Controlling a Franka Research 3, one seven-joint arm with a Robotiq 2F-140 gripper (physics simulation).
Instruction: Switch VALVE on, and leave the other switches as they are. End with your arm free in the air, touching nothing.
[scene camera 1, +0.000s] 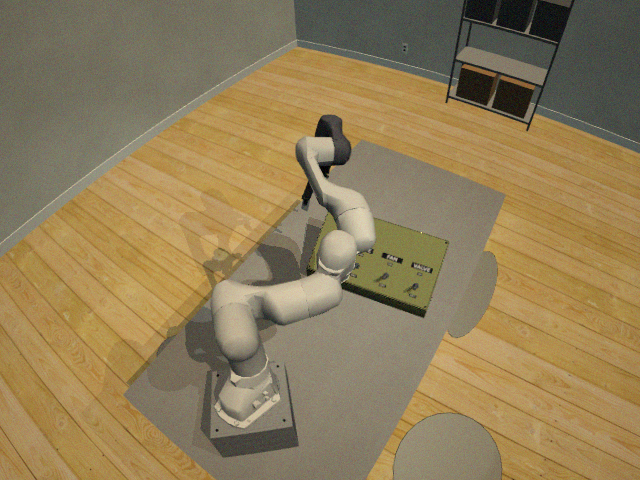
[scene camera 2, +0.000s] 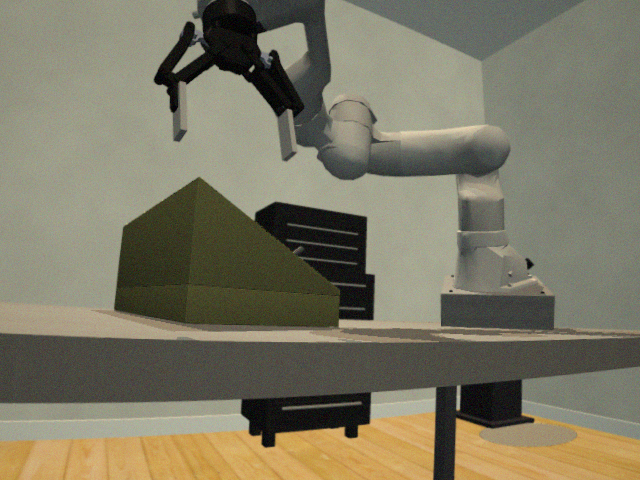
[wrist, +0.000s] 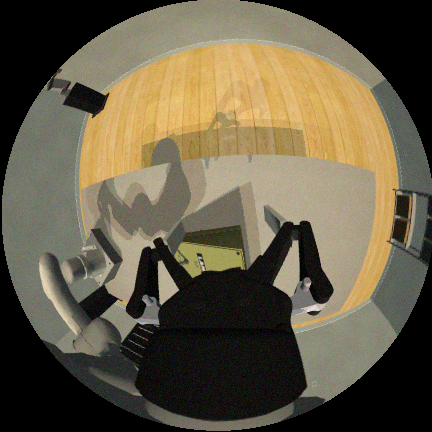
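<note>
An olive sloped switch panel (scene camera 1: 403, 238) (scene camera 2: 248, 268) (wrist: 220, 254) sits on the table. The VALVE switch (scene camera 1: 415, 286) is at the panel's right end in scene camera 1, under its VALVE label (scene camera 1: 421, 267); its lever is small, and I cannot tell its position for sure. The FAN switch (scene camera 1: 384, 276) is left of it. Another lever is partly hidden by the arm. My gripper (scene camera 2: 234, 146) (wrist: 222, 220) is wide open and empty, above the panel's high back side and apart from it. In scene camera 1 the arm hides most of the gripper.
The grey table (scene camera 1: 330, 372) (scene camera 2: 310, 366) bears the panel and the arm's base block (scene camera 1: 253, 439) (scene camera 2: 496, 311). The arm's elbow (scene camera 1: 337, 253) hangs over the panel's left part. A black drawer cabinet (scene camera 2: 330, 227) and a shelf unit (scene camera 1: 501, 63) stand away from the table.
</note>
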